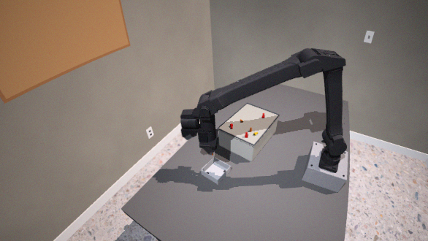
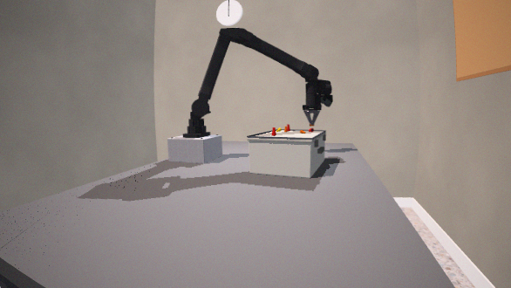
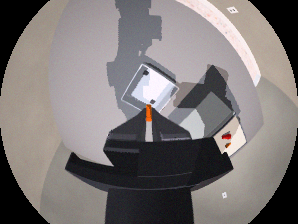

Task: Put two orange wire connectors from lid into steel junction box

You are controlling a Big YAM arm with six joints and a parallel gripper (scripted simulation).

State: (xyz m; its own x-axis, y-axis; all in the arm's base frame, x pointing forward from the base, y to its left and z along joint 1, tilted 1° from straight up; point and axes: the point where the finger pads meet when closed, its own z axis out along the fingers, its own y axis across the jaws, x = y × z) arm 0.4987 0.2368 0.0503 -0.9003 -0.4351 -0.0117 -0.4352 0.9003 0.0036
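Right now the steel junction box is 20 mm behind my hand, 10 mm to the right of it and 140 mm below it. Also, from my hand: tool case 50 mm behind, 310 mm to the right, 60 mm below.
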